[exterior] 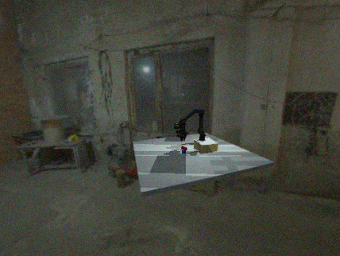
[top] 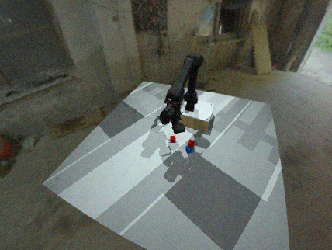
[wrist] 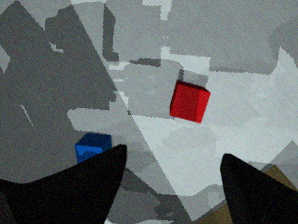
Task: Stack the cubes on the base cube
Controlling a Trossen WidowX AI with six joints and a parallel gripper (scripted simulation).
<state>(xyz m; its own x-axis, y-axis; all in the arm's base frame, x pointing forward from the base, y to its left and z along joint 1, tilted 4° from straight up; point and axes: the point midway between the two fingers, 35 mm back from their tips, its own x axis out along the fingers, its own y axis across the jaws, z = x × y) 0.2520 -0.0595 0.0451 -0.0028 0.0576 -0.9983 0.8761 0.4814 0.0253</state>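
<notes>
The blue base cube is 5 cm ahead of my gripper tip, 10 cm to the left of it and 10 cm below it.
</notes>
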